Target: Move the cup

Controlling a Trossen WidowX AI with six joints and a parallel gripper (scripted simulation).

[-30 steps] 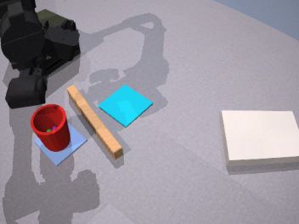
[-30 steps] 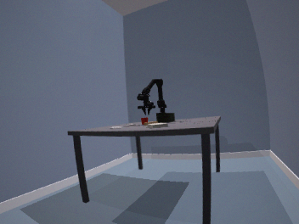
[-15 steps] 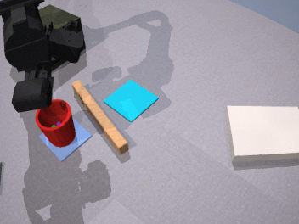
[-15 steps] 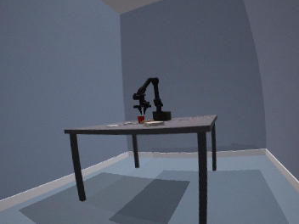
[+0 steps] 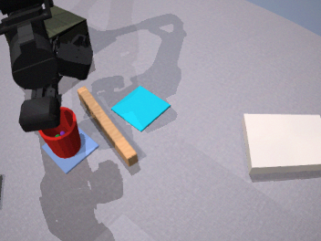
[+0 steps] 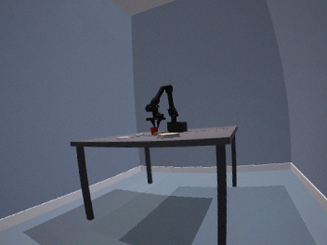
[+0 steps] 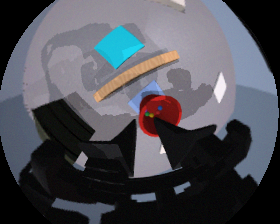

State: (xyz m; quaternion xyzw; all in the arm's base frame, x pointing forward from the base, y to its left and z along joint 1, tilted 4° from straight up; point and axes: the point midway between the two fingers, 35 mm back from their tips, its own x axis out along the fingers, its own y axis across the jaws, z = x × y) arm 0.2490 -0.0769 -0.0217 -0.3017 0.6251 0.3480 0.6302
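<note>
The red cup lies 20 mm ahead of my gripper tip, 10 mm to the right of it and 30 mm below it. Also, from my gripper tip: wooden bar 40 mm ahead, 70 mm to the left, 60 mm below; pale blue pad 30 mm ahead, 10 mm to the right, 70 mm below; cyan pad 60 mm ahead, 150 mm to the left, 70 mm below.
</note>
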